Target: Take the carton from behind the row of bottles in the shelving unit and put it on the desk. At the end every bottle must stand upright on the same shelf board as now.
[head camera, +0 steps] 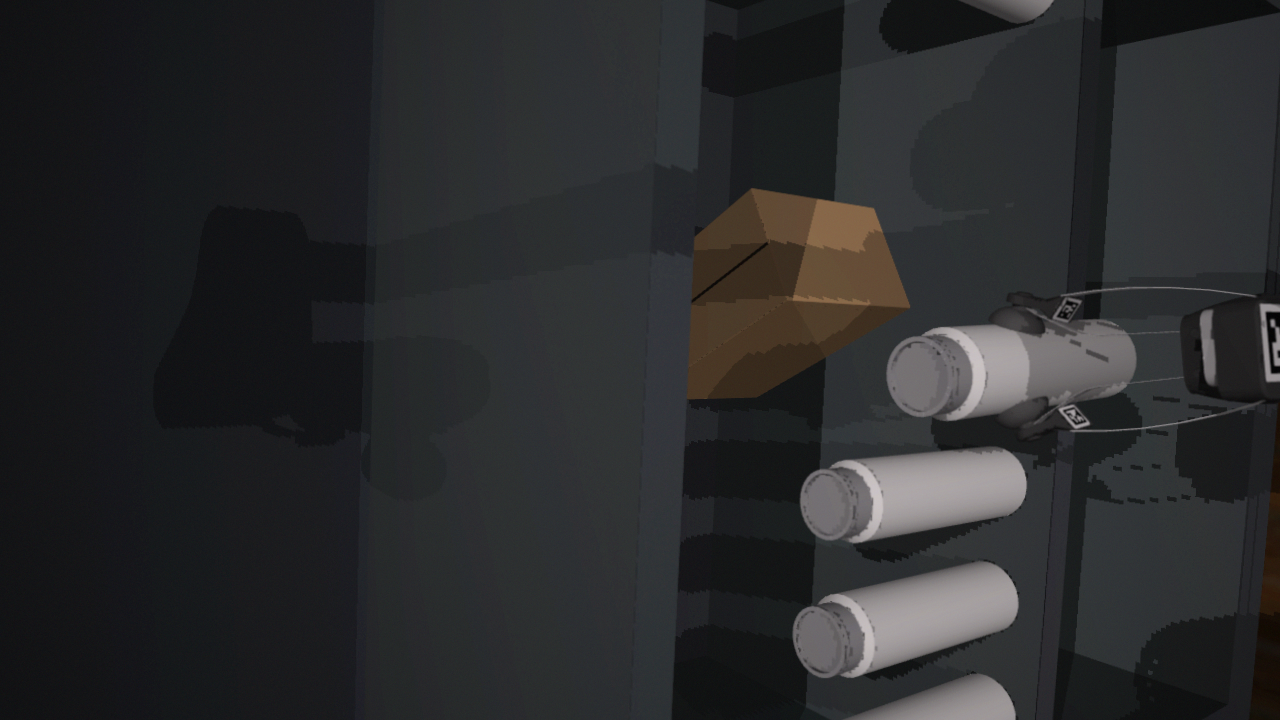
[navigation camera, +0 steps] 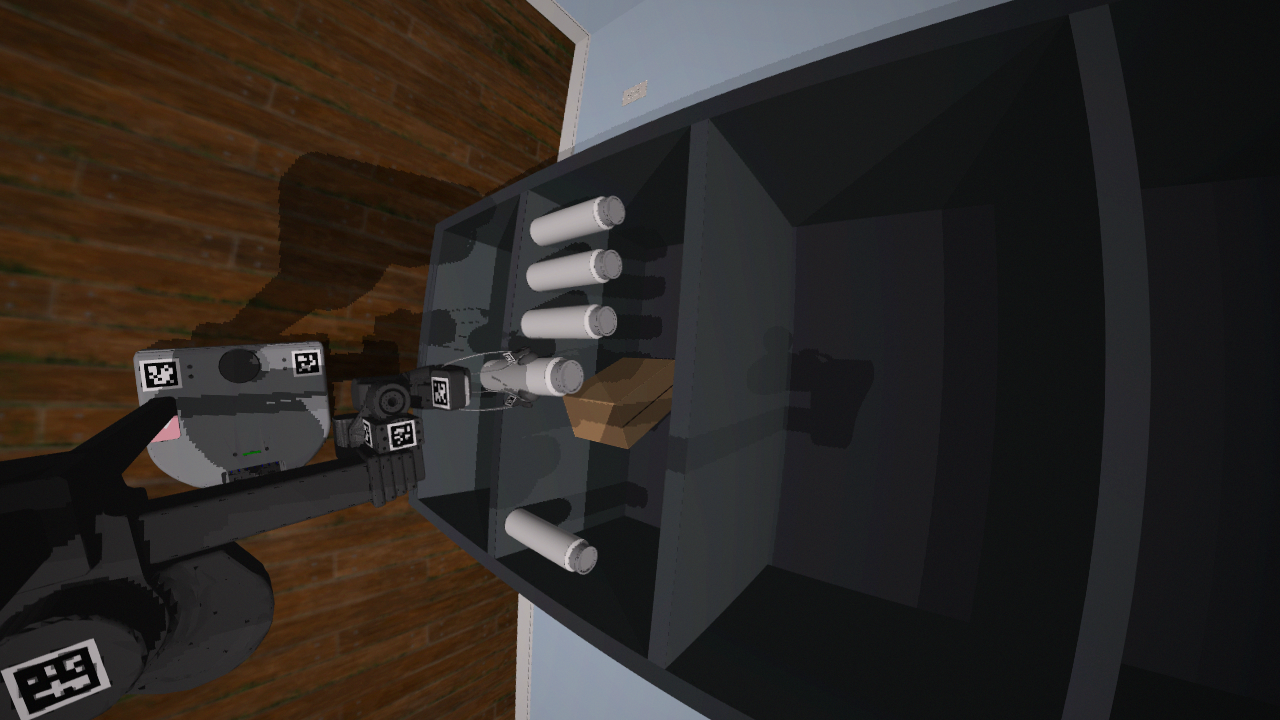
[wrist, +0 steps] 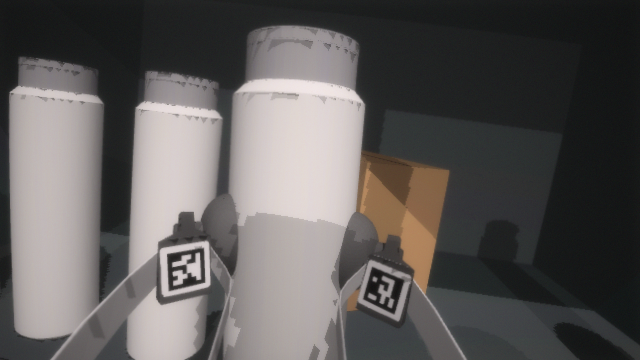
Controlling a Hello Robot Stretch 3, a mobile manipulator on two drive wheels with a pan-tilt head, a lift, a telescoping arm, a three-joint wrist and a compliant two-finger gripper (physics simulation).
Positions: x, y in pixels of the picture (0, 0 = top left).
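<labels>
The head camera view shows me a brown carton, and on that carton [head camera: 799, 250] is the same spot as [wrist: 402, 198]. There is a dark shelving unit too, where [head camera: 351, 351] and [navigation camera: 795, 386] are the same spot. I see the brown carton again in the navigation camera view [617, 406]. The wrist view shows me the carton as well.
</labels>
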